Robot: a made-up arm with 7 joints. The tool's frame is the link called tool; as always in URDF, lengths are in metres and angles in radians. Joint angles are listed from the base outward. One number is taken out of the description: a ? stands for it. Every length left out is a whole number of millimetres.
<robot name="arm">
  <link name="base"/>
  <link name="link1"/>
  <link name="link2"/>
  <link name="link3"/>
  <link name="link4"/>
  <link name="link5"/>
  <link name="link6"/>
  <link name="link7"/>
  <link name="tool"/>
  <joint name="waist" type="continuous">
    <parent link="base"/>
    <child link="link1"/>
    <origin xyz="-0.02 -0.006 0.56" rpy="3.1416 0 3.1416"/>
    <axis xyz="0 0 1"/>
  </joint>
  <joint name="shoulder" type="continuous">
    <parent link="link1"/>
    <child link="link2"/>
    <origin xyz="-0.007 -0.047 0" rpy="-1.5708 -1.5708 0"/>
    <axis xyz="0 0 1"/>
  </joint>
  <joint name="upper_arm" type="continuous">
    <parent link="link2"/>
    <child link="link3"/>
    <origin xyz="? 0.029 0" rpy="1.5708 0 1.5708"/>
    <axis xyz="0 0 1"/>
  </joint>
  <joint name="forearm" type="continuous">
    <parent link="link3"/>
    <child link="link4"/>
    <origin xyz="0.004 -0.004 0" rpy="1.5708 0 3.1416"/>
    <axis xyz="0 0 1"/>
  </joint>
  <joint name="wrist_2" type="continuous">
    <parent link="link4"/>
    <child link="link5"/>
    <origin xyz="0.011 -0.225 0" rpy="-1.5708 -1.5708 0"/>
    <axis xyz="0 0 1"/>
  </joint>
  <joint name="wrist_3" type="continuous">
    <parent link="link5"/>
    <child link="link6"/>
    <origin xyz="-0.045 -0.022 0" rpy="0 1.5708 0"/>
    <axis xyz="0 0 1"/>
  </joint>
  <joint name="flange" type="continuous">
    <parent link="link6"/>
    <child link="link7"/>
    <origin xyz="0.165 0.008 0" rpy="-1.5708 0 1.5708"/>
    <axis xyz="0 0 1"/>
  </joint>
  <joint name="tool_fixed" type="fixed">
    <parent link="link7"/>
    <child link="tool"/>
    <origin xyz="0.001 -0.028 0" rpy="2.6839 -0.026 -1.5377"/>
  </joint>
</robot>
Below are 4 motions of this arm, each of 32 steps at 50 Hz.
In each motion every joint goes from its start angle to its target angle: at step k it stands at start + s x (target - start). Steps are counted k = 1, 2, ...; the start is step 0. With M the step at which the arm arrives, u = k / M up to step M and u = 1 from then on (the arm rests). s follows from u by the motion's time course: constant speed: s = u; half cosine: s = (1 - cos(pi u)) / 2; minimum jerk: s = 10 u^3 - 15 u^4 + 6 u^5.
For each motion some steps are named. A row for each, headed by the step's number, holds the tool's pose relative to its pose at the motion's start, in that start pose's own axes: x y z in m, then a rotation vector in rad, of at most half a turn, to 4 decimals.
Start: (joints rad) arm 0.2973 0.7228 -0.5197 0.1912 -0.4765 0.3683 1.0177
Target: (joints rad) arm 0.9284 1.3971 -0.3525 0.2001 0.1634 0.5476 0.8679
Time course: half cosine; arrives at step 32
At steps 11, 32:
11: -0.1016 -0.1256 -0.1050 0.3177 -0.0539 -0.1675
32: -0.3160 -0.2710 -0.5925 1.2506 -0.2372 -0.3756

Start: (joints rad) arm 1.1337 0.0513 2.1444 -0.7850 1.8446 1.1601 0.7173
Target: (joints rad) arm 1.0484 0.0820 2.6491 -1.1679 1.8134 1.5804 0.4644
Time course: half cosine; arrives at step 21
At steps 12, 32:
12: -0.0539 -0.0391 -0.0781 0.2118 -0.2592 0.3237
32: -0.0715 -0.0544 -0.1319 0.2868 -0.4265 0.5610

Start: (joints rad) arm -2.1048 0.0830 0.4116 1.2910 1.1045 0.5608 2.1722
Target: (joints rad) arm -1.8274 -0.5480 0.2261 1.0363 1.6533 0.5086 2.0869
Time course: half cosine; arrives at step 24
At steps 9, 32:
9: 0.1083 -0.0199 -0.1089 0.2631 0.0632 0.1160
32: 0.3171 0.0876 -0.4038 0.8502 0.3538 0.3815

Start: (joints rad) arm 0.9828 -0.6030 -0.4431 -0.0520 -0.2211 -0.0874 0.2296
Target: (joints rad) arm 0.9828 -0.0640 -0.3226 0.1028 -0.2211 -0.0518 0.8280
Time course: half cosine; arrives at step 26
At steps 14, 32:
14: -0.0950 -0.2027 -0.1792 0.4097 0.1528 -0.3746
32: -0.1678 -0.3057 -0.3670 0.7446 0.3511 -0.5966

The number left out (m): -0.426
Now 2 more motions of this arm.
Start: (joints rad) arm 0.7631 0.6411 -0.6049 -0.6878 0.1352 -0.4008 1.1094
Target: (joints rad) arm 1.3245 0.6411 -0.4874 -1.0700 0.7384 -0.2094 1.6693
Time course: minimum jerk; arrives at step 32
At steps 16, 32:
16: -0.1223 0.0364 0.0764 -0.2562 0.2473 -0.8158
32: -0.2169 0.1298 0.1334 -0.4001 0.3481 -1.6825

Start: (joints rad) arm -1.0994 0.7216 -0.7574 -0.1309 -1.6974 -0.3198 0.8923
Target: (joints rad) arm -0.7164 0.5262 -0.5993 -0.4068 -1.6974 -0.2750 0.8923
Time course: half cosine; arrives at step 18
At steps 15, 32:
15: 0.2749 0.2098 0.0161 -0.3869 0.5799 -0.0229
32: 0.2947 0.2213 0.0083 -0.4100 0.6242 -0.0266

